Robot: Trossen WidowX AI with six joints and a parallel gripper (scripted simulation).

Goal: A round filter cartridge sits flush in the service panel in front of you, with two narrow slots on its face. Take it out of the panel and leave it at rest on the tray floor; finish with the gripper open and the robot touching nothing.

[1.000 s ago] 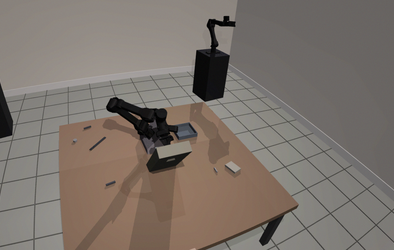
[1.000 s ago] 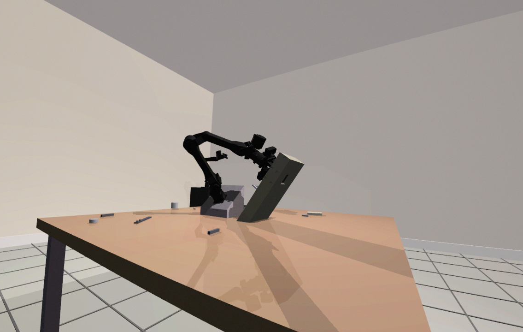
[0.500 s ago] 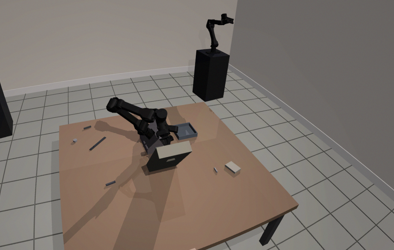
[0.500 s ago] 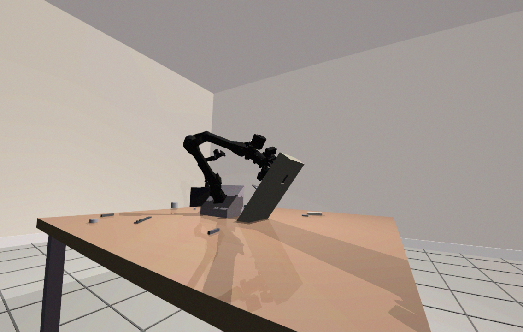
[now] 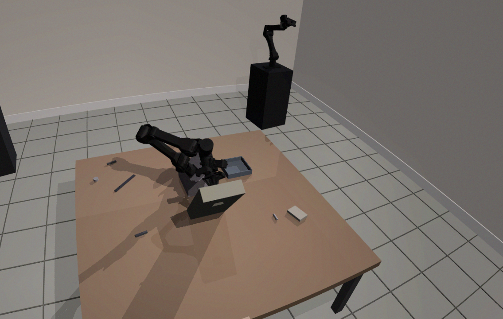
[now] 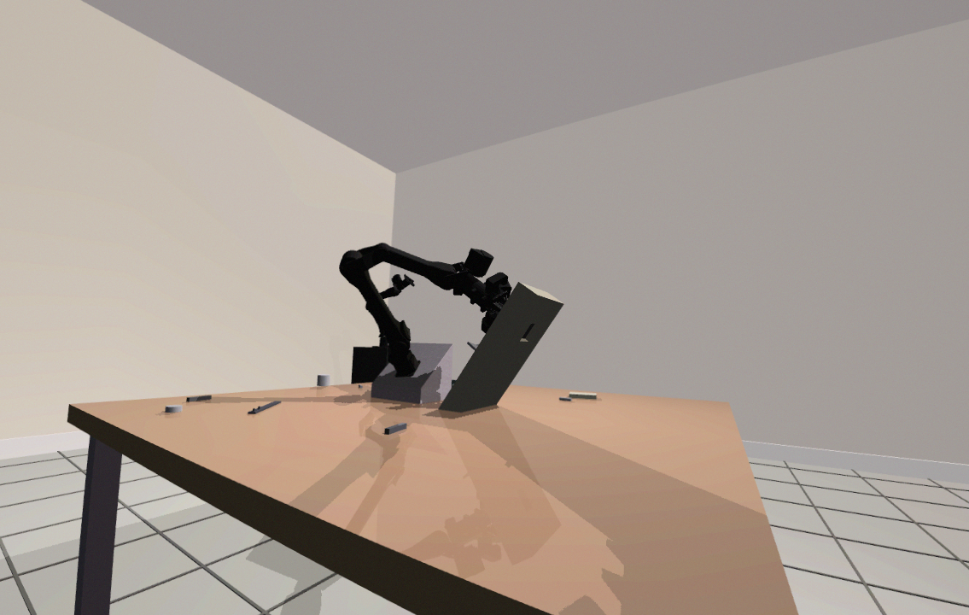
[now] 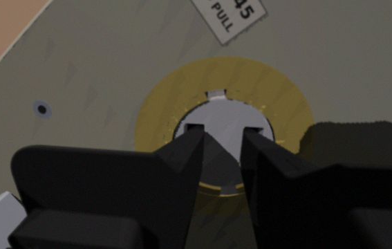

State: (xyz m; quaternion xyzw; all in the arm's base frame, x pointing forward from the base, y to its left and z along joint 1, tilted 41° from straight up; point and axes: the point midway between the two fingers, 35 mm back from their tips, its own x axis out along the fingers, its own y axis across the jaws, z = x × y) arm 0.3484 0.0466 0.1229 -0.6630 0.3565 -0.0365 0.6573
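Now: gripper tip 1 cm short of the round filter cartridge and 1 cm above it. From my gripper tip the other things lie so: dark tray (38 cm behind, 34 cm to the left, 22 cm below); pale block (42 cm to the left, 22 cm below, 11 cm ahead); beige service panel (8 cm below, 4 cm behind).
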